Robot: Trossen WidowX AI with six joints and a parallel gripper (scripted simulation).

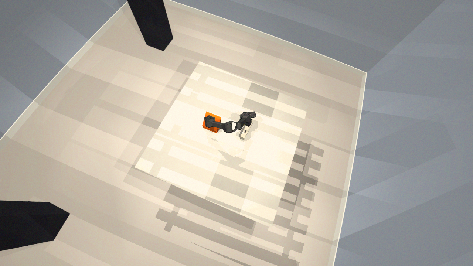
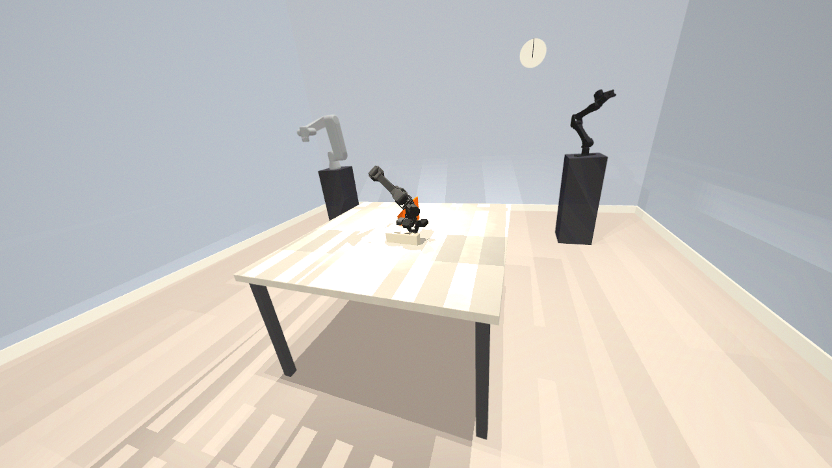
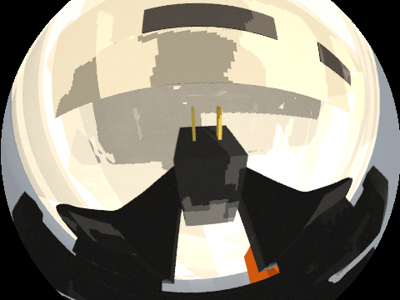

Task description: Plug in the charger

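My gripper tip is 20 mm short of the black two-prong charger and 10 mm below it.
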